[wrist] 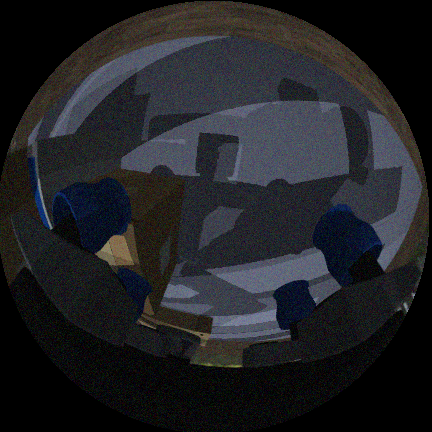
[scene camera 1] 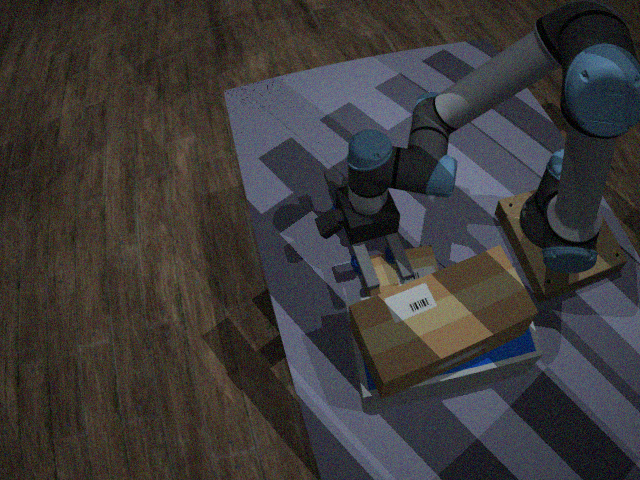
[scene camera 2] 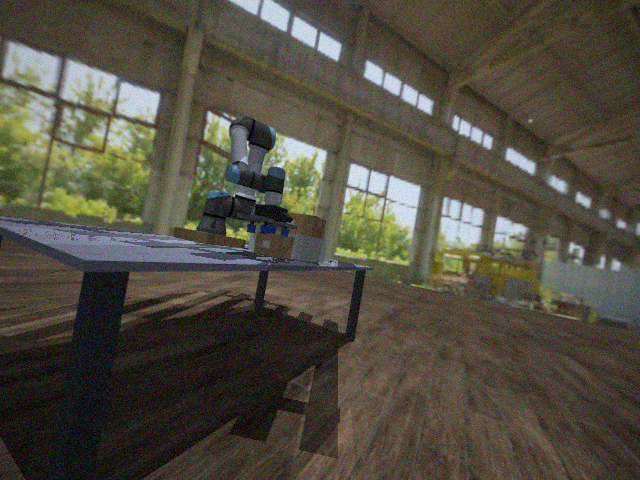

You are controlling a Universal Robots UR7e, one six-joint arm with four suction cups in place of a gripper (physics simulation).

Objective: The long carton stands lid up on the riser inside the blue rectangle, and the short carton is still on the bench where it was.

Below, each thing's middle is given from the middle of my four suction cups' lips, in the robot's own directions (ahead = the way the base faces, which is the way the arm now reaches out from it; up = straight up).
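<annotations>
The long carton [scene camera 1: 407, 335] is 270 mm to the left of my suction cup, 60 mm above it and 10 mm behind it. I see the riser [scene camera 1: 516, 357] too, 270 mm to the left of my suction cup, 30 mm behind it and 50 mm below it. As for the short carton [scene camera 1: 422, 259], my suction cup is 120 mm to the right of it, 60 mm above it and 20 mm past it.
</annotations>
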